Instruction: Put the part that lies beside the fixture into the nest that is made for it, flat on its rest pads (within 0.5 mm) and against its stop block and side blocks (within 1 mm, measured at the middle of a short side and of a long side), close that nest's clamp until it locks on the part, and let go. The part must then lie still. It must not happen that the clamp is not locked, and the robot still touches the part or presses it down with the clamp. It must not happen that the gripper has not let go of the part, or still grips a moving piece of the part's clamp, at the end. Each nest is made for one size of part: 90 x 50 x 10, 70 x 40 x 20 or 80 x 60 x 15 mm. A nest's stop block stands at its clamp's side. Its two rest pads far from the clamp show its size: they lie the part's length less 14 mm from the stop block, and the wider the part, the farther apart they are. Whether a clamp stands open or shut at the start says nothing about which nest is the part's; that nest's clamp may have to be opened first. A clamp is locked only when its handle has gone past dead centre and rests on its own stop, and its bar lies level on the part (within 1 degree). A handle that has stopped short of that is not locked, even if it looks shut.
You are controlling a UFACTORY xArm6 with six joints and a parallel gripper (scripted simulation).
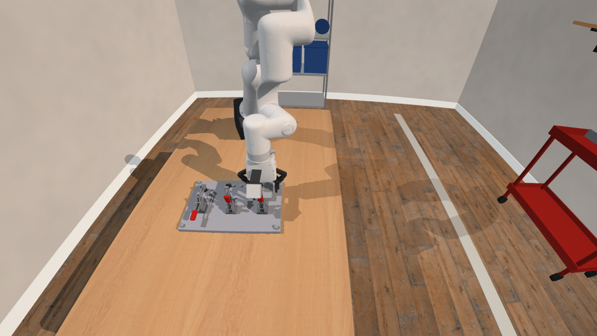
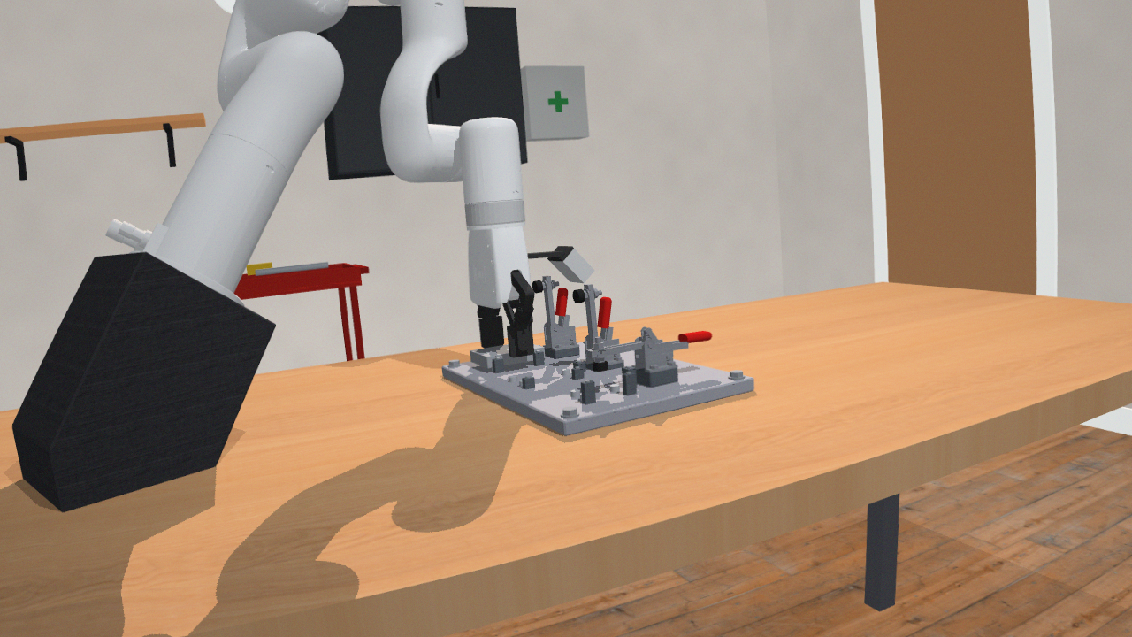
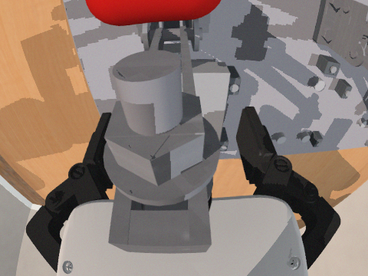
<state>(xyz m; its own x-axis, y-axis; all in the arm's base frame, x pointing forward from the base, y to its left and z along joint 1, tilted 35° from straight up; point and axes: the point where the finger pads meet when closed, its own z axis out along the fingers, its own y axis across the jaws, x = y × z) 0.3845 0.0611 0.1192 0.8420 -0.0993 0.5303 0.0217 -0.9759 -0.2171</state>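
My gripper is now 1 cm above the part. Also, from my hand: grey fixture plate (11 cm to the right, 5 cm ahead, 4 cm below).
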